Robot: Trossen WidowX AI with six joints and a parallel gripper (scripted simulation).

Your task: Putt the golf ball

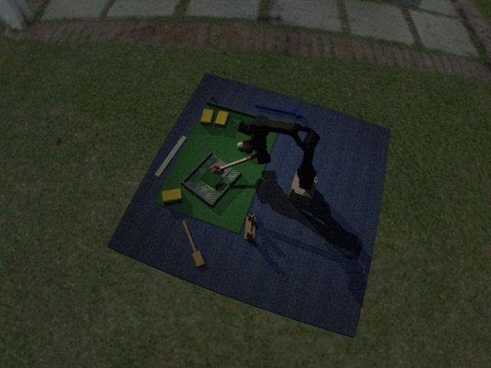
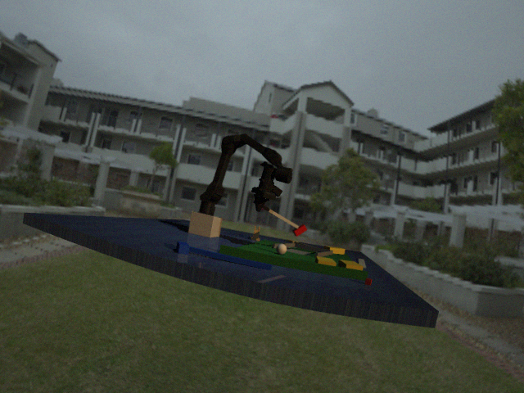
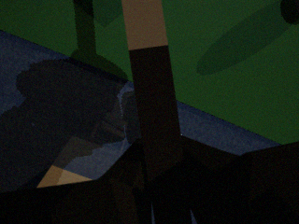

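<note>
Right now the red putter is 10 cm ahead of my gripper tip, 6 cm to the left of it and 1 cm below it. Also, from my gripper tip: blue putter 48 cm to the right, 14 cm below, 1 cm ahead; white golf ball 15 cm ahead, 13 cm below, 12 cm to the right; green mat 22 cm ahead, 16 cm below, 1 cm to the right.
</note>
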